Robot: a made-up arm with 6 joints.
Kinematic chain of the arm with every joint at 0, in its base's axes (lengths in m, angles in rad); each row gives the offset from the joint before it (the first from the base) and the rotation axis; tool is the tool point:
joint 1: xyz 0 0 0.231 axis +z
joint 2: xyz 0 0.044 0 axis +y
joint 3: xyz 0 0 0.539 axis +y
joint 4: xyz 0 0 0.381 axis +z
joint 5: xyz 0 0 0 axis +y
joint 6: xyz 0 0 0.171 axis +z
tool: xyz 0 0 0
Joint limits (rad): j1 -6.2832..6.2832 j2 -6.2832..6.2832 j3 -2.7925..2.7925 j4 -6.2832..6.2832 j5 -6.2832..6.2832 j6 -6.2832..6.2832
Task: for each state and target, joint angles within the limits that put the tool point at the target. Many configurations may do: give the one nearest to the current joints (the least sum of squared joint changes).
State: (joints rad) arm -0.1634 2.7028 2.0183 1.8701 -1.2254 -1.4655
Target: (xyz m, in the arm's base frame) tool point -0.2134 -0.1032 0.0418
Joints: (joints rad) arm 0.0132 2.9927 2.4449 1.9756 -1.1643 -1.4655
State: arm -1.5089 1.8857 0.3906 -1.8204 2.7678 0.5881
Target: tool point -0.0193 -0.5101 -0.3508
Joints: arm -1.5108 2.3274 0.4158 -1.8293 2.5377 0.5881
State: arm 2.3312 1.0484 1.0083 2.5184 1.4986 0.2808
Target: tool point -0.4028 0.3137 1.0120
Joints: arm 2.2226 0.3993 0.7619 2.6147 1.6120 0.2808
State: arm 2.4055 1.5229 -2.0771 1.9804 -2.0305 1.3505
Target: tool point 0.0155 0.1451 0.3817
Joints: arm 2.4087 1.2491 -2.7925 1.3797 -1.3100 1.3505
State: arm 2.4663 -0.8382 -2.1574 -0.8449 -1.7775 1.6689
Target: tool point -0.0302 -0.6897 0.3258
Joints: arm 1.8266 -0.7951 -1.4210 -1.2088 -1.5210 1.6689
